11 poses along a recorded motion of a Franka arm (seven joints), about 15 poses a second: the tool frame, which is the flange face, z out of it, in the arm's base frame.
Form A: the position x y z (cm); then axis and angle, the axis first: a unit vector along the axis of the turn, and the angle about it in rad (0 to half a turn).
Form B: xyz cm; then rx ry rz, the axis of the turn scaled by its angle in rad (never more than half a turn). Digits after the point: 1 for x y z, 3 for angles.
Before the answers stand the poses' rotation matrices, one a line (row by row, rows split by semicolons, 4 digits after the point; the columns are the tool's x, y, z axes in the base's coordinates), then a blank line. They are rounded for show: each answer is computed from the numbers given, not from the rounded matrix.
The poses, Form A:
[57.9 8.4 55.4 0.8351 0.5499 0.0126 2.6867]
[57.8 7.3 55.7 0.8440 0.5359 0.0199 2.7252]
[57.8 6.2 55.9 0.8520 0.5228 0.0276 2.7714]
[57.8 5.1 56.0 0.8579 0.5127 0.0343 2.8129]
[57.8 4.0 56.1 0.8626 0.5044 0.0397 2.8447]
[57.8 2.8 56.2 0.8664 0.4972 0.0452 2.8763]
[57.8 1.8 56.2 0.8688 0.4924 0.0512 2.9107]
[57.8 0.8 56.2 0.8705 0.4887 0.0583 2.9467]
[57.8 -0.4 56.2 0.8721 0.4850 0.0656 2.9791]
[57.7 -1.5 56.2 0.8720 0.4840 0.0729 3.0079]
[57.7 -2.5 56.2 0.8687 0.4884 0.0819 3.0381]
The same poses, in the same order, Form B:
0.4256 0.8663 0.2616; 0.8773 -0.3242 -0.3538; -0.2216 0.3801 -0.8980
0.4494 0.8580 0.2489; 0.8741 -0.3647 -0.3210; -0.1846 0.3618 -0.9138
0.4704 0.8507 0.2346; 0.8707 -0.4041 -0.2804; -0.1437 0.3361 -0.9308
0.4861 0.8450 0.2228; 0.8672 -0.4348 -0.2427; -0.1082 0.3112 -0.9442
0.4992 0.8395 0.2145; 0.8627 -0.4586 -0.2132; -0.0806 0.2915 -0.9532
0.5102 0.8347 0.2073; 0.8584 -0.4792 -0.1830; -0.0534 0.2713 -0.9610
0.5163 0.8326 0.2005; 0.8560 -0.4949 -0.1491; -0.0249 0.2486 -0.9683
0.5201 0.8315 0.1952; 0.8541 -0.5079 -0.1121; 0.0059 0.2250 -0.9743
0.5241 0.8297 0.1921; 0.8509 -0.5195 -0.0779; 0.0352 0.2043 -0.9783
0.5230 0.8307 0.1911; 0.8501 -0.5246 -0.0460; 0.0621 0.1865 -0.9805
0.5108 0.8379 0.1924; 0.8548 -0.5188 -0.0100; 0.0915 0.1695 -0.9813

[57.9 8.4 55.4 2.244 1.477 0.034]
[57.8 7.3 55.7 2.300 1.460 0.054]
[57.8 6.2 55.9 2.361 1.449 0.076]
[57.8 5.1 56.0 2.413 1.442 0.096]
[57.8 4.0 56.1 2.454 1.435 0.113]
[57.8 2.8 56.2 2.492 1.430 0.130]
[57.8 1.8 56.2 2.529 1.433 0.149]
[57.8 0.8 56.2 2.565 1.440 0.172]
[57.8 -0.4 56.2 2.598 1.445 0.195]
[57.7 -1.5 56.2 2.623 1.456 0.219]
[57.7 -2.5 56.2 2.639 1.484 0.249]

